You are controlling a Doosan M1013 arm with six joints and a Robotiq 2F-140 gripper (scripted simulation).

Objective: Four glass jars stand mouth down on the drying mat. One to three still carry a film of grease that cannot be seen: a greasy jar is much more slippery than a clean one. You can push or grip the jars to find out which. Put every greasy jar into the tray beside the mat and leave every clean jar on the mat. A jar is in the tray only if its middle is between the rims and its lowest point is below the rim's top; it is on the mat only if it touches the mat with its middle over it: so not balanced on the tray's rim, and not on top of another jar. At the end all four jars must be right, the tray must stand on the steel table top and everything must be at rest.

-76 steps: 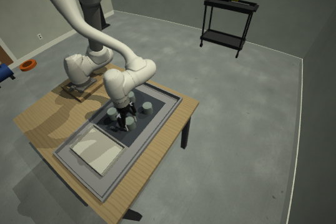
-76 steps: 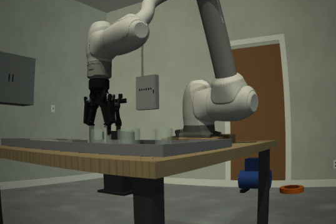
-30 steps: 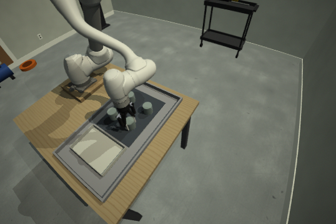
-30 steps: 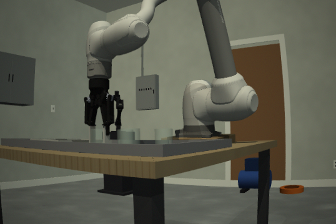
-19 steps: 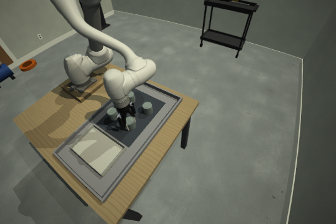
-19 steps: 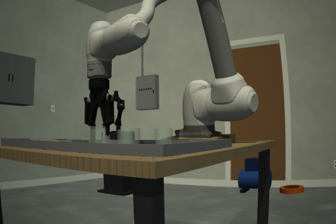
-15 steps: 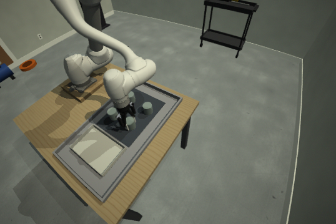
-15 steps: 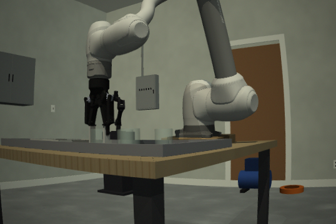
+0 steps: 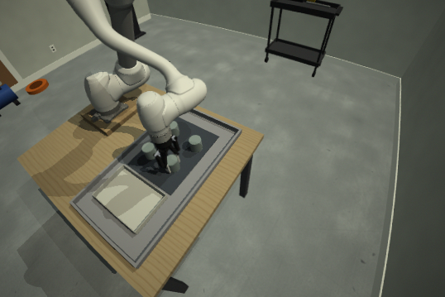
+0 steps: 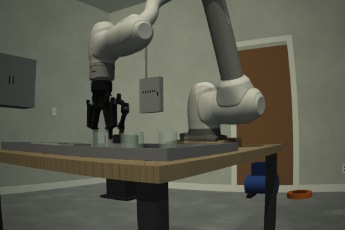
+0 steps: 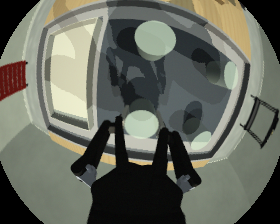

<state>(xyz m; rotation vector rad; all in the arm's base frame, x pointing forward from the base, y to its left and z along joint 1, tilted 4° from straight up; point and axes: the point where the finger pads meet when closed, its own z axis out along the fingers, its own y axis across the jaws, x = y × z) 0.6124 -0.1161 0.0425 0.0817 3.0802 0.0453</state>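
Now: hand 8 cm past the cream tray, 23 cm to the left of it and 4 cm above it. The rest, counted from my hand: dark drying mat: 6 cm behind, 9 cm to the left, 4 cm below; then grey steel table top: 6 cm behind, 2 cm to the right, 5 cm below.
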